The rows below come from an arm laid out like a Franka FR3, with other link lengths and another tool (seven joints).
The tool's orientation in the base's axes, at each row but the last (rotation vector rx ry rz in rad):
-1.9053 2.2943 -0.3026
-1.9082 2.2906 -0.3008
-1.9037 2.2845 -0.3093
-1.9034 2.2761 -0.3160
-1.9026 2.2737 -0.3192
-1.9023 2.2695 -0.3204
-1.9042 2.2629 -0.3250
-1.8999 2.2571 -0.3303
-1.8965 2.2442 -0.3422
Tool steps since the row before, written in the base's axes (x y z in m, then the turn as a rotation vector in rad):
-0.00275 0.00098 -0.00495 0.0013 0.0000 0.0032
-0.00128 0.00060 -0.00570 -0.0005 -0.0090 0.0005
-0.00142 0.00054 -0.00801 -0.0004 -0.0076 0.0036
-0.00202 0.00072 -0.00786 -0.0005 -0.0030 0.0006
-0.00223 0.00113 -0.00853 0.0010 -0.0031 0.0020
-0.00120 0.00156 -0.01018 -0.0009 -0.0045 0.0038
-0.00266 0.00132 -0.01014 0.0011 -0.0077 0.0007
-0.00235 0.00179 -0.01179 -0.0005 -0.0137 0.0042
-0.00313 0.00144 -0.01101 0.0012 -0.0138 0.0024
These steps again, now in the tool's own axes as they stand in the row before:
-0.00054 0.00401 0.00408 -0.0002 -0.0020 -0.0028
-0.00045 0.00272 0.00519 0.0089 -0.0012 -0.0001
-0.00040 0.00348 0.00736 0.0076 -0.0018 -0.0031
-0.00046 0.00409 0.00703 0.0030 -0.0002 -0.0005
-0.00084 0.00456 0.00759 0.0029 -0.0020 -0.0015
-0.00145 0.00411 0.00941 0.0046 -0.0009 -0.0036
-0.00097 0.00549 0.00898 0.0074 -0.0025 0.0001
-0.00148 0.00579 0.01058 0.0136 -0.0029 -0.0034
-0.00099 0.00639 0.00956 0.0134 -0.0040 -0.0012

